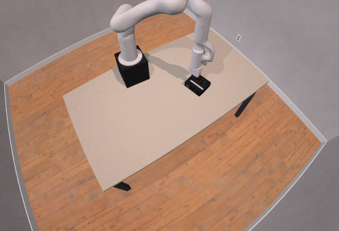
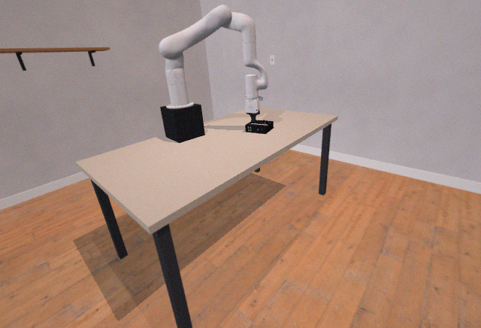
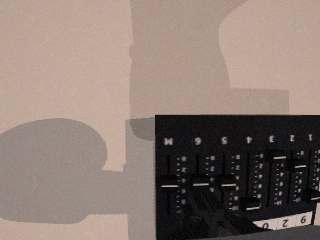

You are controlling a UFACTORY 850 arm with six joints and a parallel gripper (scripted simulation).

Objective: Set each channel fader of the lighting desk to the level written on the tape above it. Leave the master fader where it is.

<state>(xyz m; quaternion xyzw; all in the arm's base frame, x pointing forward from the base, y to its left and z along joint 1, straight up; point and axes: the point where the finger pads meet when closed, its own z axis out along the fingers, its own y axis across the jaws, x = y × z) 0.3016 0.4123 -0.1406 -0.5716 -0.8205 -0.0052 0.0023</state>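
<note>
Now: the master fader 30 mm behind my hand, 20 mm below it and 10 mm to the left of it.
</note>
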